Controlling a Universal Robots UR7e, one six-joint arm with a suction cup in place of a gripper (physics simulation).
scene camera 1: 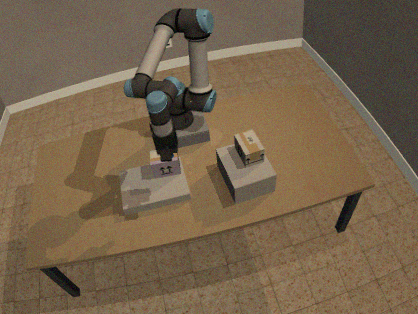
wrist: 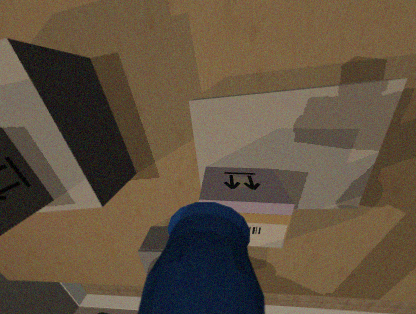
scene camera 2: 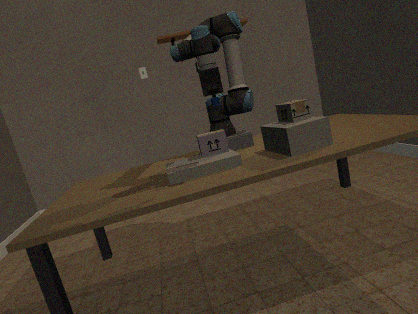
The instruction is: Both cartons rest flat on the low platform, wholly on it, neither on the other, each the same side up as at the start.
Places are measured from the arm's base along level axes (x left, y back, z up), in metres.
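Pixels of known places: hand, tool point: [wrist: 208, 235] [scene camera 2: 216, 105]; arm's base, link origin: [scene camera 1: 179, 120].
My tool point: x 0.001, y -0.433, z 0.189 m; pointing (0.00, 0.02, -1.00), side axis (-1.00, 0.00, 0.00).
Observation:
For each thing: its top centre in the pictures, then the offset to it from my tool point. Level surfaces: height alone.
- lilac carton, top centre: [wrist: 243, 225] [scene camera 1: 163, 155] [scene camera 2: 210, 133] dx -0.057, dy +0.121, dz -0.123 m
- low grey platform, top centre: [wrist: 281, 160] [scene camera 2: 200, 159] [scene camera 1: 152, 182] dx -0.127, dy +0.049, dz -0.222 m
- brown carton, top centre: [scene camera 1: 249, 141] [scene camera 2: 291, 102] dx +0.337, dy +0.109, dz -0.067 m
- taller grey block, top centre: [wrist: 10, 149] [scene camera 1: 245, 161] [scene camera 2: 292, 121] dx +0.316, dy +0.068, dz -0.150 m
- wooden table, surface height: dz -0.270 m
A lilac carton [scene camera 1: 165, 169] [scene camera 2: 212, 143] [wrist: 248, 184] with up-arrows on its side stands upright on the low grey platform [scene camera 1: 151, 197] [scene camera 2: 202, 166] [wrist: 235, 124], at the edge nearest the arm's base. A brown carton [scene camera 1: 249, 146] [scene camera 2: 294, 109] [wrist: 15, 176] stands on the taller grey block [scene camera 1: 251, 184] [scene camera 2: 300, 135] [wrist: 18, 98] to the right. My suction cup [scene camera 1: 170, 156] [scene camera 2: 214, 100] [wrist: 208, 219] hangs over the lilac carton's top, well clear above it in the second scene view, and holds nothing.
The arm's grey base pedestal [scene camera 1: 195, 135] [scene camera 2: 241, 139] stands just behind the low platform. Both blocks sit on a wooden table [scene camera 1: 304, 135] [scene camera 2: 371, 124]; a strip of bare table separates them.

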